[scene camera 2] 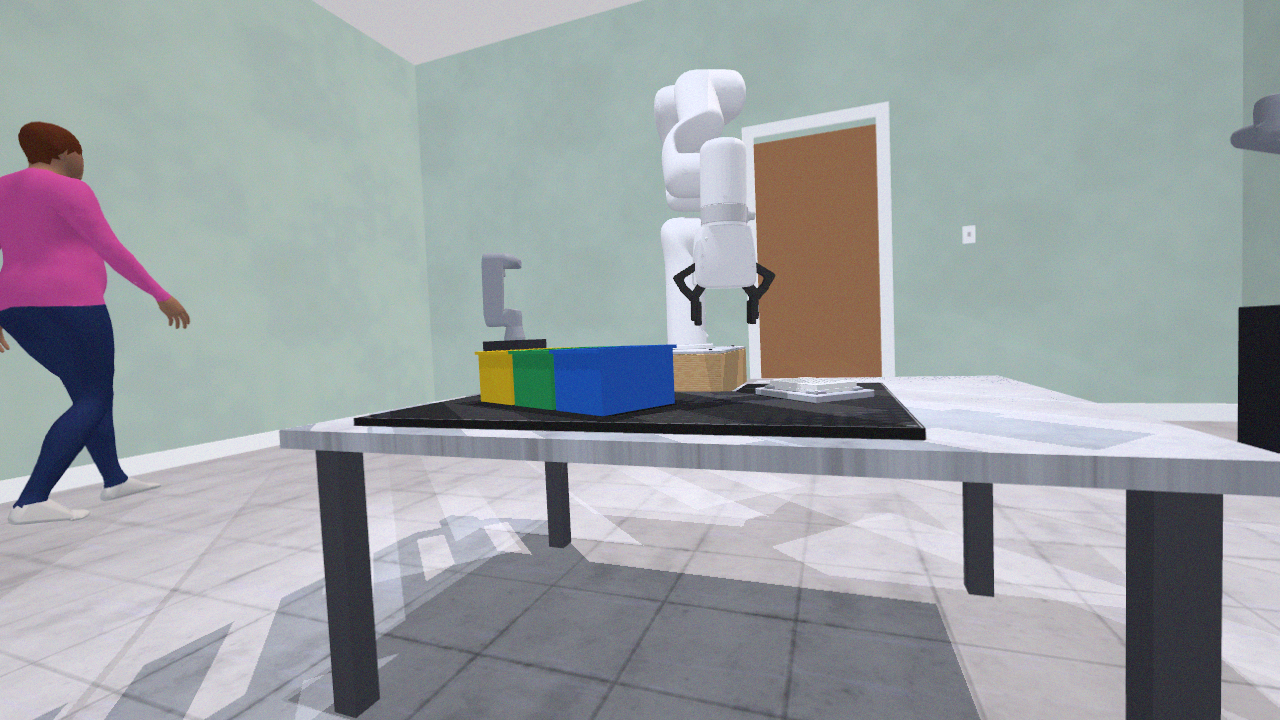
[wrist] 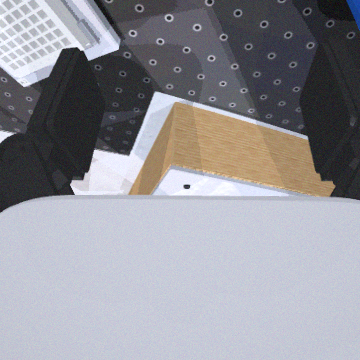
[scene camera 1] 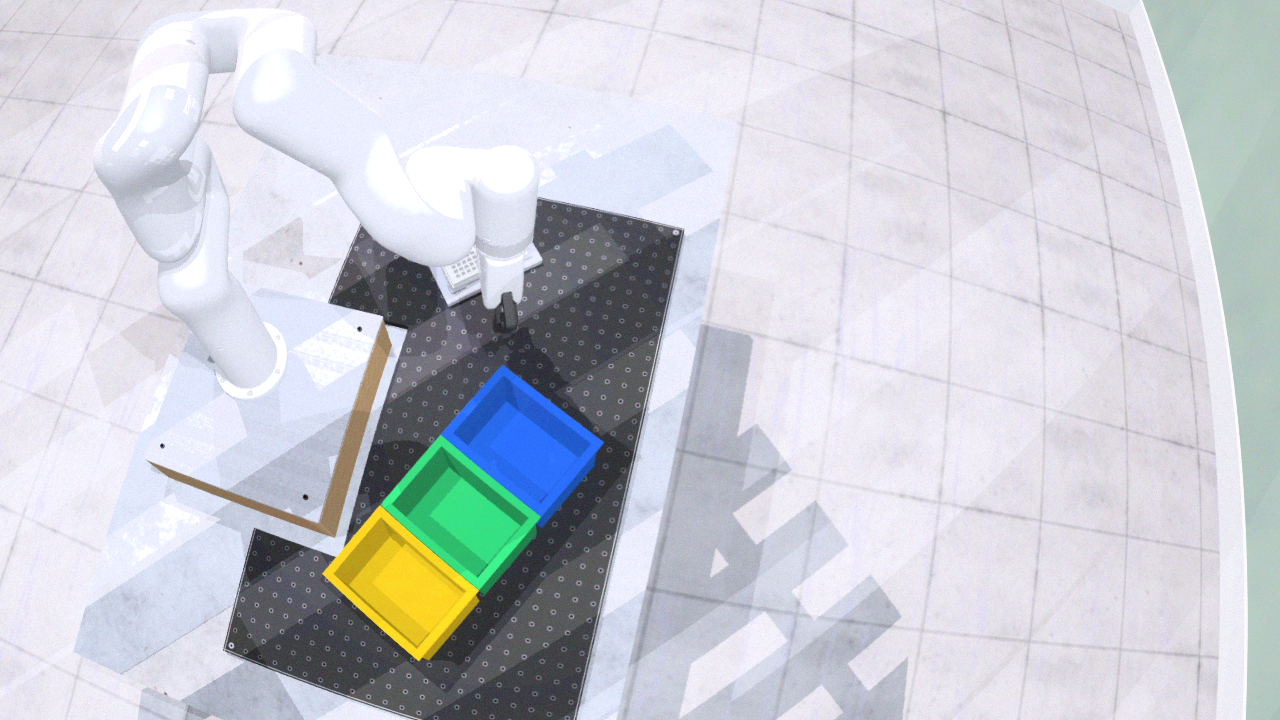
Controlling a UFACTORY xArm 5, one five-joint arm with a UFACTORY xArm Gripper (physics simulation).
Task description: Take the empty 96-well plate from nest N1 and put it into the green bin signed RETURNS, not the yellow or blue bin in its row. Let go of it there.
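Where they show: gripper, between the fingertips: (scene camera 2: 724,324) (wrist: 198,70) (scene camera 1: 499,299); arm's base, origin of its link: (scene camera 2: 687,348) (scene camera 1: 251,361).
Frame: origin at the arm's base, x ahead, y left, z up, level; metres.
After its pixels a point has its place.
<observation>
The white 96-well plate (scene camera 1: 464,266) {x 0.231, y 0.289, z -0.059 m} (scene camera 2: 812,384) {x 0.303, y 0.339, z -0.056 m} (wrist: 30,40) {x 0.219, y 0.296, z -0.056 m} lies in its pale nest (scene camera 1: 534,260) {x 0.326, y 0.343, z -0.070 m} (scene camera 2: 859,394) {x 0.271, y 0.407, z -0.075 m} (wrist: 109,46) {x 0.229, y 0.234, z -0.070 m} on the mat, partly hidden by the arm in scene camera 1. My gripper (scene camera 1: 505,317) {x 0.332, y 0.205, z 0.047 m} (scene camera 2: 724,313) {x 0.332, y 0.205, z 0.047 m} (wrist: 198,70) {x 0.332, y 0.205, z 0.047 m} is open and empty. It hangs well above the mat, between the nest and the bins; in the wrist view the plate is beyond the left finger. The green bin (scene camera 1: 460,514) {x 0.373, y -0.064, z -0.076 m} (scene camera 2: 534,381) {x 0.466, y -0.095, z -0.036 m} stands between the blue and yellow bins, and its inside shows bare. No RETURNS sign is readable.
The blue bin (scene camera 1: 528,447) {x 0.428, y 0.065, z -0.077 m} (scene camera 2: 617,380) {x 0.491, y 0.085, z -0.032 m} is nearest the gripper; the yellow bin (scene camera 1: 402,586) {x 0.333, y -0.197, z -0.076 m} (scene camera 2: 495,379) {x 0.424, y -0.223, z -0.036 m} is at the row's far end. The arm's wood-sided base block (scene camera 1: 358,429) {x 0.188, y -0.011, z -0.060 m} (scene camera 2: 720,368) {x 0.168, y 0.140, z -0.038 m} (wrist: 240,140) {x 0.179, y 0.056, z -0.061 m} stands beside the black mat (scene camera 1: 626,268) {x 0.461, y 0.388, z -0.082 m}. A person (scene camera 2: 58,237) is left of the table.
</observation>
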